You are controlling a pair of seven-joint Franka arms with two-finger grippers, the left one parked.
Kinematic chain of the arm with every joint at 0, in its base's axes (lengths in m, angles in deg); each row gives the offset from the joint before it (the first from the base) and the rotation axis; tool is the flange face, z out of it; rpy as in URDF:
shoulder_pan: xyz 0 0 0.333 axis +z
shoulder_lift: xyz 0 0 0 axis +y
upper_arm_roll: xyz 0 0 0.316 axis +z
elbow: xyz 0.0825 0 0 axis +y
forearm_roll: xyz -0.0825 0 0.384 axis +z
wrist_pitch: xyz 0 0 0 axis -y
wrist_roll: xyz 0.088 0 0 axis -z
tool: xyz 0 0 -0.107 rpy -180 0 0
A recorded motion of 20 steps. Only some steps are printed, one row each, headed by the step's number.
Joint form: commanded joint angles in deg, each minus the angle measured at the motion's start. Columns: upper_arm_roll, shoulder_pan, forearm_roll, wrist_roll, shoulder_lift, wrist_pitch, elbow.
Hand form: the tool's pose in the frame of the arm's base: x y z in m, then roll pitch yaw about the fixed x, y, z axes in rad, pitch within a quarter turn. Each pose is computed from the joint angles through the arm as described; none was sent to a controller.
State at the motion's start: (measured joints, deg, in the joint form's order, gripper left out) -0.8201 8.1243 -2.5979 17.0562 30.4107 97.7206 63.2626
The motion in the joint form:
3: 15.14 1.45 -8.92 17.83 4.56 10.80 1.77
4: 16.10 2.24 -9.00 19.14 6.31 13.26 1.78
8: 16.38 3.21 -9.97 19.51 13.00 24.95 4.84
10: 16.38 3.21 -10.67 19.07 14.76 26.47 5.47
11: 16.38 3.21 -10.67 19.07 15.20 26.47 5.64
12: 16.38 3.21 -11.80 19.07 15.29 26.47 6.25
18: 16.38 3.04 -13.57 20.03 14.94 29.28 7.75
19: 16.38 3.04 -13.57 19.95 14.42 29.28 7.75
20: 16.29 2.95 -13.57 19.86 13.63 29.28 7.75
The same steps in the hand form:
3: 0.7040 0.2379 0.4753 -3.0934 -0.1673 -0.2031
4: 0.7049 0.2583 0.4584 -3.0675 -0.1694 -0.2002
8: 0.7175 0.2840 0.3668 -3.0260 -0.1883 -0.1734
10: 0.7184 0.2851 0.3410 -3.0375 -0.1792 -0.1567
11: 0.7179 0.2852 0.3338 -3.0417 -0.1695 -0.1554
12: 0.7162 0.2848 0.3275 -3.0626 -0.1697 -0.1420
18: 0.7161 0.2845 0.3248 -3.0641 -0.2075 -0.1409
19: 0.7162 0.2846 0.3317 -3.0614 -0.2162 -0.1402
20: 0.7169 0.2826 0.3420 -3.0581 -0.2297 -0.1420

